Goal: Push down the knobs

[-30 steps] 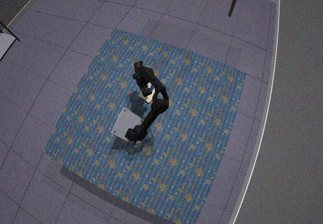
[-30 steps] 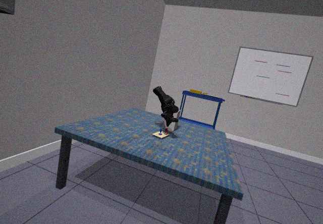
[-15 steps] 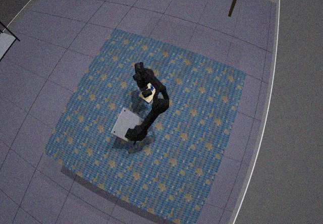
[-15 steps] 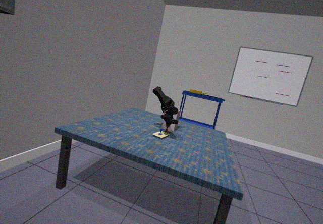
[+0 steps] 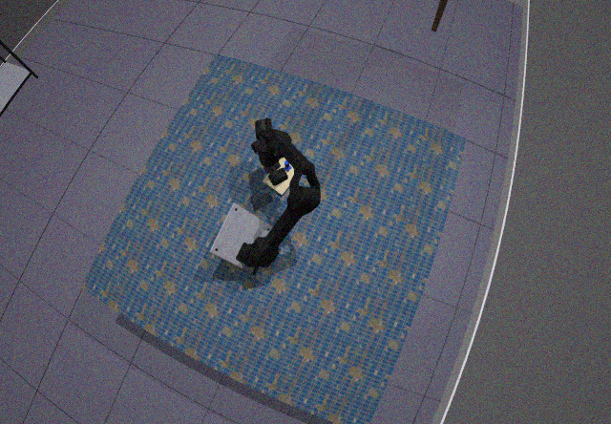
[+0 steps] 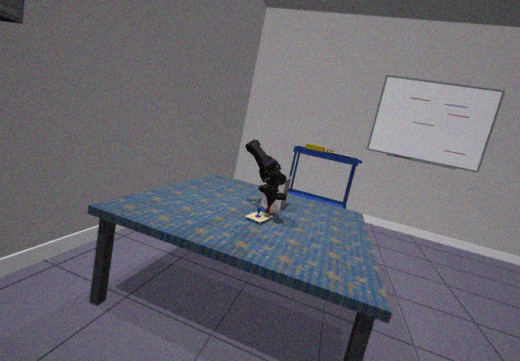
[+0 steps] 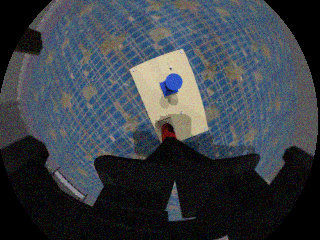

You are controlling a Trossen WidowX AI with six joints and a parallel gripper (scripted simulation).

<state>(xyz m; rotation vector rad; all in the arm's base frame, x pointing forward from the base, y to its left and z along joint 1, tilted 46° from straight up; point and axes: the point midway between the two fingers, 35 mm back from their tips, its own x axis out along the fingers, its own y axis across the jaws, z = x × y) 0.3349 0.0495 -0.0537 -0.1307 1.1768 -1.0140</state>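
Now: the red knob 2 cm below my gripper tip. Also, from my gripper tip: blue knob (5 cm ahead, 4 cm to the right, 2 cm below).
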